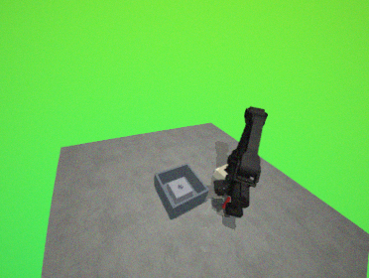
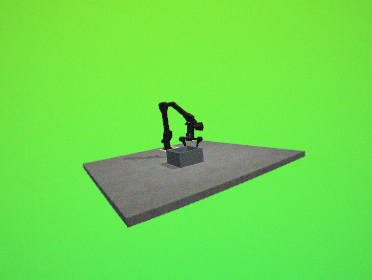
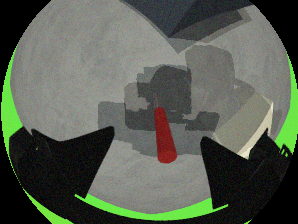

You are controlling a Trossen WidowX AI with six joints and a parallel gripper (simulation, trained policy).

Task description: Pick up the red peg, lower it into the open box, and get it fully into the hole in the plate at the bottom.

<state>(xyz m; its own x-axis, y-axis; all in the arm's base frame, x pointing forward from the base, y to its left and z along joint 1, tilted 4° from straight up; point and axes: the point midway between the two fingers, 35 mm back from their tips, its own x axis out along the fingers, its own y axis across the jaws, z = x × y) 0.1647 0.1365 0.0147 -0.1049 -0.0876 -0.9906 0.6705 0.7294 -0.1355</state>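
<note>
Right now the red peg is 10 mm to the right of my gripper tip and 10 mm below it. Also, from my gripper tip: light plate 170 mm ahead, 160 mm to the right; then grey box 170 mm ahead, 160 mm to the right, 20 mm below.
</note>
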